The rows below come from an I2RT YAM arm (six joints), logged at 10 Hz.
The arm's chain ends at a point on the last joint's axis. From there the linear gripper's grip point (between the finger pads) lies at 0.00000 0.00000 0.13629 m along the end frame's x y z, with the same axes.
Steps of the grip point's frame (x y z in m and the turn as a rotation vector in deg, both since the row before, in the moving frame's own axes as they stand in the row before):
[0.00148 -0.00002 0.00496 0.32 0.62 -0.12]
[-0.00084 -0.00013 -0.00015 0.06 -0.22 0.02]
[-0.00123 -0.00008 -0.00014 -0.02 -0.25 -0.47]
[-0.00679 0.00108 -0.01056 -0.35 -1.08 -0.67]
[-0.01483 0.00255 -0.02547 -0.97 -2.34 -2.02]
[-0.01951 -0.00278 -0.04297 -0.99 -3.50 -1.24]
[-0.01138 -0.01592 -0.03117 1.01 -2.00 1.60]
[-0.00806 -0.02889 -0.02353 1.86 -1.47 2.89]
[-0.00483 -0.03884 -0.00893 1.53 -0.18 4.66]
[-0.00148 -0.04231 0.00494 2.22 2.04 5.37]
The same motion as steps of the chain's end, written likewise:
[0.00001 0.00074 0.00497 0.32 0.62 -0.12]
[-0.00032 0.00001 -0.00015 0.06 -0.22 0.02]
[-0.00064 -0.00013 -0.00014 -0.02 -0.25 -0.47]
[-0.00423 0.00023 -0.01053 -0.35 -1.08 -0.67]
[-0.00931 0.00015 -0.02534 -0.97 -2.34 -2.02]
[-0.01122 -0.00522 -0.04270 -0.99 -3.50 -1.24]
[-0.00666 -0.01345 -0.03107 1.01 -2.00 1.60]
[-0.00468 -0.02438 -0.02341 1.86 -1.47 2.89]
[-0.00455 -0.03519 -0.00888 1.53 -0.18 4.66]
[-0.00657 -0.03727 0.00513 2.22 2.04 5.37]

